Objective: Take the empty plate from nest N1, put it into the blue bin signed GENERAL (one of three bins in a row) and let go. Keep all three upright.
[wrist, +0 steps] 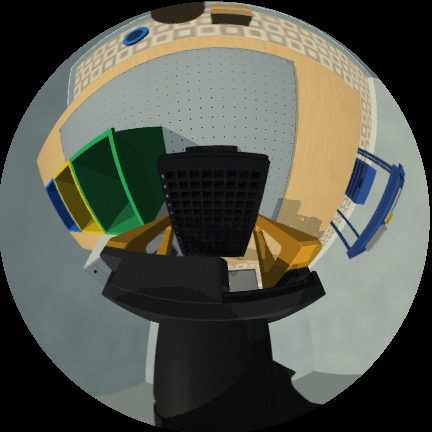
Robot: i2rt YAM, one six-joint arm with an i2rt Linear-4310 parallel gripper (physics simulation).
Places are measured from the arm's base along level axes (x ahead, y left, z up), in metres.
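Pixels of known places: gripper, fingertip midpoint: (213, 217).
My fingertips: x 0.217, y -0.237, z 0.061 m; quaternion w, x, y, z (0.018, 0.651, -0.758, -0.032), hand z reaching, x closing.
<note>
Behind a point stands the place of what it marks.
My gripper (213, 217) @(x 0.217, y -0.237, z 0.061 m) is shut on a black plate (215, 187) @(x 0.256, y -0.245, z 0.073 m) with a grid of square wells, held between its orange fingers above the table. The blue bin (61, 207) @(x 0.284, y 0.259, z 0.006 m) shows at the far left, the farthest in a row of three. The yellow bin (76, 200) @(x 0.271, y 0.128, z -0.007 m) is beside it, and the green bin (97, 182) @(x 0.281, y -0.005, z -0.013 m) is nearest, just left of the plate. All three bins stand upright. No sign can be read on them. Nest N1 cannot be made out in this view.
A grey board with holes (230, 95) @(x 0.382, y -0.298, z -0.149 m) lies on the wooden table (327, 115) @(x 0.372, y -0.602, z -0.162 m). A blue chair-like object (362, 182) stands beyond the table's right edge. A blue round thing (125, 39) and a wooden box (231, 19) are on the patterned floor beyond the far edge.
</note>
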